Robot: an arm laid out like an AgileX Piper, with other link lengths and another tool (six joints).
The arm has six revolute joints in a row. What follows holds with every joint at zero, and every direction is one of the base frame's.
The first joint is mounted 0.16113 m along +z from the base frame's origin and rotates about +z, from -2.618 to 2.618 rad.
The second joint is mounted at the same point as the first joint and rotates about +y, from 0 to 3.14 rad.
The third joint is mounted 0.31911 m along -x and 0.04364 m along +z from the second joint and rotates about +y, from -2.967 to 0 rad.
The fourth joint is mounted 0.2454 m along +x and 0.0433 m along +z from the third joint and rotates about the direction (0.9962, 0, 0.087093), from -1.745 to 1.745 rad.
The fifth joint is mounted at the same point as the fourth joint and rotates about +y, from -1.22 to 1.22 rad.
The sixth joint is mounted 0.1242 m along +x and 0.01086 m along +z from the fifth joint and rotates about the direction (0.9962, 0, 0.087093), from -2.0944 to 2.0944 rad.
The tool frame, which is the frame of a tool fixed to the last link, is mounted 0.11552 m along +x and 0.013 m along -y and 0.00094 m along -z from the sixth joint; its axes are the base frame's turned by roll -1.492, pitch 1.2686 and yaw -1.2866 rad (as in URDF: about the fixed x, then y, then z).
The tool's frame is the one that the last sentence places.
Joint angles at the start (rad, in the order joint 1, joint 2, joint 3, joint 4, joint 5, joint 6):
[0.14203, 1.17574, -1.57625, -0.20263, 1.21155, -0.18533]
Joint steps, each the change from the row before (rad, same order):
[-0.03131, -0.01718, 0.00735, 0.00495, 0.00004, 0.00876]
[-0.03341, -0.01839, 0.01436, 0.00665, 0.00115, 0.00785]
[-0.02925, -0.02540, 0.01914, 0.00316, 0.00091, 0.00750]
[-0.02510, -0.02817, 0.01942, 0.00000, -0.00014, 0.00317]
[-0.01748, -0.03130, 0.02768, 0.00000, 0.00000, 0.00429]
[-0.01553, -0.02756, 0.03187, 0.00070, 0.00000, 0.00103]
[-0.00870, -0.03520, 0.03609, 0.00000, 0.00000, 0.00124]
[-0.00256, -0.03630, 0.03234, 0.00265, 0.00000, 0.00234]
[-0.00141, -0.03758, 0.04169, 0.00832, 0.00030, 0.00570]
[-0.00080, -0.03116, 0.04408, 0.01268, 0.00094, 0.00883]
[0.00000, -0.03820, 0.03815, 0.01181, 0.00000, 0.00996]
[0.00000, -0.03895, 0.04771, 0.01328, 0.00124, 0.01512]
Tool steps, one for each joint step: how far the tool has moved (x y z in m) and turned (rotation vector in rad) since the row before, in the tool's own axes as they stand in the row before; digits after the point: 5 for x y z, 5 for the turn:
[0.00746, -0.00484, -0.00615, 0.01917, -0.00200, 0.03278]
[0.00938, -0.00381, -0.00476, 0.01585, 0.00385, 0.03388]
[0.00998, -0.00274, -0.00630, 0.01770, 0.00187, 0.02942]
[0.00931, -0.00240, -0.00722, 0.01968, -0.00022, 0.02099]
[0.01007, 0.00051, -0.00574, 0.01255, 0.00164, 0.01662]
[0.01063, 0.00160, -0.00285, 0.00696, 0.00830, 0.01234]
[0.01087, 0.00363, -0.00402, 0.00495, 0.00334, 0.00745]
[0.00893, 0.00496, -0.00458, 0.00123, -0.00439, 0.00472]
[0.01075, 0.00764, -0.00183, -0.00825, -0.00074, 0.00885]
[0.01102, 0.00887, 0.00167, -0.01668, 0.00482, 0.01307]
[0.00970, 0.00814, -0.00169, -0.01009, -0.00749, 0.01277]
[0.01253, 0.00964, 0.00109, -0.01576, -0.00011, 0.01898]

